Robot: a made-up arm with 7 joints. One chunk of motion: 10 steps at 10 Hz.
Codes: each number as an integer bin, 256 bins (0 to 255) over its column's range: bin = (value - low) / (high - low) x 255, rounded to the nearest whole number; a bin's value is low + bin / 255 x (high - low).
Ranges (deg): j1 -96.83..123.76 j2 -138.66..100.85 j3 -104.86..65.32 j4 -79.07..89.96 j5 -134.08..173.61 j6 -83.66..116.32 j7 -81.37..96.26
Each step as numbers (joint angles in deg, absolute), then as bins.
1 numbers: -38.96 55.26 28.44 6.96 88.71 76.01 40.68
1 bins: 67 206 200 130 185 204 175
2 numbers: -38.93 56.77 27.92 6.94 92.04 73.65 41.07
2 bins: 67 208 199 130 187 201 176
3 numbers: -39.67 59.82 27.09 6.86 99.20 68.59 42.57
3 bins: 66 211 198 130 193 194 178
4 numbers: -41.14 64.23 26.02 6.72 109.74 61.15 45.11
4 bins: 64 216 196 129 202 185 182
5 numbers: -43.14 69.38 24.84 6.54 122.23 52.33 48.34
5 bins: 62 221 194 129 212 173 186
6 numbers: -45.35 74.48 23.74 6.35 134.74 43.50 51.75
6 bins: 60 227 193 129 223 162 191
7 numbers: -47.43 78.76 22.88 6.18 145.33 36.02 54.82
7 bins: 57 231 191 129 232 153 196
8 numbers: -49.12 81.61 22.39 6.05 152.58 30.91 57.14
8 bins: 55 235 191 128 238 146 199
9 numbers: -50.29 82.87 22.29 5.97 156.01 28.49 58.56
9 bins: 54 236 191 128 240 143 201
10 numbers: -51.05 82.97 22.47 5.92 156.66 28.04 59.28
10 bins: 53 236 191 128 241 142 202
